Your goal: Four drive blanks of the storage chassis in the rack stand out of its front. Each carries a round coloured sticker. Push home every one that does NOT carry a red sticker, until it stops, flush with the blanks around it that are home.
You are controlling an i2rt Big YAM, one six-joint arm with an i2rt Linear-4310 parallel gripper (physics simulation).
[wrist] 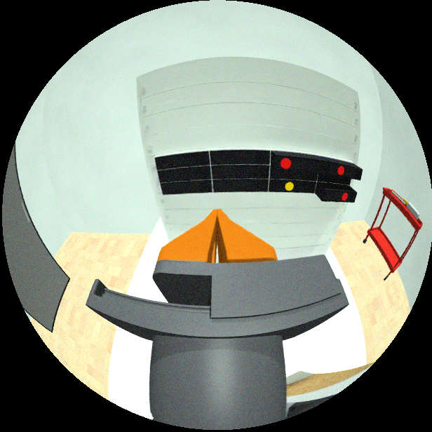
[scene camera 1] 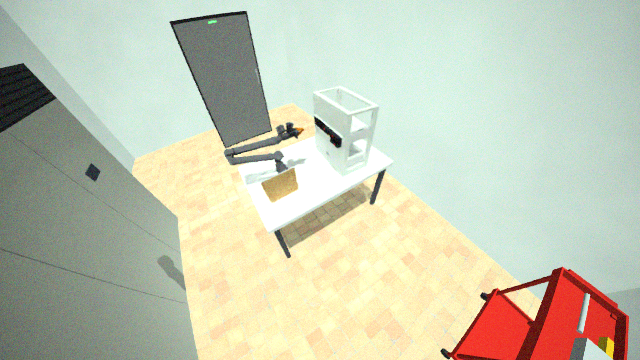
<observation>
I see my gripper [wrist: 216, 215] and a white rack [scene camera 1: 330, 117].
</observation>
